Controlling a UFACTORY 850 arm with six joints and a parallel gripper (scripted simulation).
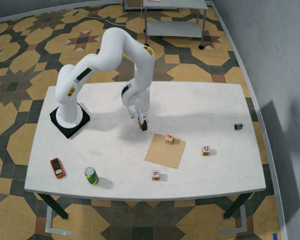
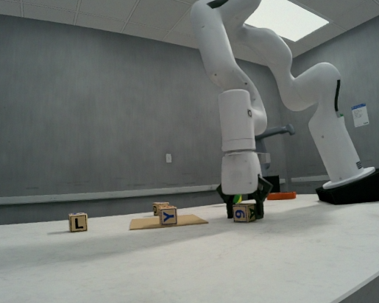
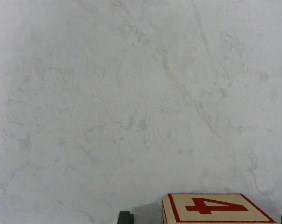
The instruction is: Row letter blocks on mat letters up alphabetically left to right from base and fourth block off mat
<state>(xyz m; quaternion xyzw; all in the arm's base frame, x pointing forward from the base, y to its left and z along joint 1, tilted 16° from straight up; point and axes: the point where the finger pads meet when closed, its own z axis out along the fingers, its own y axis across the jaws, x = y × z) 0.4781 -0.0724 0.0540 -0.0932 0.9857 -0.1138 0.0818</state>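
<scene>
Now: hand right at the J block. The rest, counted from my hand: tan mat 11 cm ahead, 20 cm to the right, 2 cm below; then Q block 35 cm ahead, 25 cm to the right; then green can 33 cm behind, 36 cm to the right, 4 cm above.
</scene>
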